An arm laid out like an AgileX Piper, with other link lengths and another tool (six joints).
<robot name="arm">
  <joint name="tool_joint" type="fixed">
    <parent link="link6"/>
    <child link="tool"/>
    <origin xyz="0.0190 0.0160 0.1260" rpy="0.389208 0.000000 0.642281"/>
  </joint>
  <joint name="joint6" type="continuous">
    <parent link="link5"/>
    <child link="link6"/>
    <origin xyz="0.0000 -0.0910 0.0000" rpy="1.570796 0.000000 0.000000"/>
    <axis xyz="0 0 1"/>
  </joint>
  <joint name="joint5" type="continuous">
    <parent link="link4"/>
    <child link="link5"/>
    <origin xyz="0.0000 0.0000 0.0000" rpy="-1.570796 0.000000 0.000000"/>
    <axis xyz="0 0 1"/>
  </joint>
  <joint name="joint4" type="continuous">
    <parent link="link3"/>
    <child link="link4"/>
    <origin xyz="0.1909 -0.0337 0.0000" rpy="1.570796 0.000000 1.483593"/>
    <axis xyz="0 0 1"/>
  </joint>
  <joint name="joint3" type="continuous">
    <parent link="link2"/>
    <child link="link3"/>
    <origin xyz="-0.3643 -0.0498 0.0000" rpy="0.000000 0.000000 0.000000"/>
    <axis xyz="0 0 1"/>
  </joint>
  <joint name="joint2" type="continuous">
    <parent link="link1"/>
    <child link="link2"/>
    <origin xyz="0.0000 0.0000 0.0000" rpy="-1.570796 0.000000 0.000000"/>
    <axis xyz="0 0 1"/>
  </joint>
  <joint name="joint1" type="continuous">
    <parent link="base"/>
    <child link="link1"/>
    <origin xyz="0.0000 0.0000 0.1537" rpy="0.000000 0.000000 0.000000"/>
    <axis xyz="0 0 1"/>
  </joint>
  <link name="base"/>
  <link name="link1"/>
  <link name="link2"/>
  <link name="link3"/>
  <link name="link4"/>
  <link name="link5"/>
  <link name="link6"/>
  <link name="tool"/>
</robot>
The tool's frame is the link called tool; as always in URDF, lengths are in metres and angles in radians. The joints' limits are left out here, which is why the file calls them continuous.
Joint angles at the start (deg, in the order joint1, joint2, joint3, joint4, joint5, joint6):
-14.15 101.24 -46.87 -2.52 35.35 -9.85
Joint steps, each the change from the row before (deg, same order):
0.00 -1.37 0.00 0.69 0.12 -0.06
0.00 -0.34 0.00 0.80 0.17 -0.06
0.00 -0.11 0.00 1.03 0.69 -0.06
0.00 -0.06 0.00 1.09 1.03 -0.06
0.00 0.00 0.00 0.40 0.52 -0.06
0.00 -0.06 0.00 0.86 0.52 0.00
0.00 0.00 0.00 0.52 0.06 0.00
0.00 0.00 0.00 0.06 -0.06 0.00
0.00 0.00 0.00 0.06 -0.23 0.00
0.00 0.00 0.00 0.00 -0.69 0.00
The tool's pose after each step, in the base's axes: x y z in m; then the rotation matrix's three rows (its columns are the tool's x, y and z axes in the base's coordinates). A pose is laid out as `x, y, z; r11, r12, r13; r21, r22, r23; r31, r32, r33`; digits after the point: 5 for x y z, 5 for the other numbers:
0.25055, -0.05501, 0.15364; -0.76452, 0.62848, -0.14330; 0.63501, 0.69609, -0.33500; -0.11079, -0.34711, -0.93126
0.25048, -0.05296, 0.15523; -0.75797, 0.63673, -0.14162; 0.64304, 0.69297, -0.32601; -0.10944, -0.33818, -0.93470
0.24869, -0.04986, 0.15582; -0.75070, 0.64292, -0.15201; 0.65376, 0.68981, -0.31106; -0.09513, -0.33289, -0.93815
0.24575, -0.04623, 0.15626; -0.74333, 0.64739, -0.16837; 0.66479, 0.68701, -0.29339; -0.07426, -0.33001, -0.94105
0.24415, -0.04474, 0.15636; -0.74122, 0.64760, -0.17669; 0.66820, 0.68670, -0.28626; -0.06405, -0.33024, -0.94172
0.24298, -0.04207, 0.15684; -0.73422, 0.65331, -0.18467; 0.67691, 0.68358, -0.27296; -0.05209, -0.32542, -0.94413
0.24322, -0.04071, 0.15697; -0.72968, 0.65801, -0.18599; 0.68209, 0.68124, -0.26583; -0.04822, -0.32083, -0.94591
0.24350, -0.04062, 0.15698; -0.72907, 0.65894, -0.18509; 0.68270, 0.68083, -0.26531; -0.04881, -0.31979, -0.94623
0.24439, -0.04072, 0.15697; -0.72824, 0.66084, -0.18152; 0.68334, 0.68009, -0.26556; -0.05204, -0.31743, -0.94685
0.24691, -0.04146, 0.15692; -0.72729, 0.66477, -0.17070; 0.68346, 0.67874, -0.26869; -0.06276, -0.31208, -0.94798

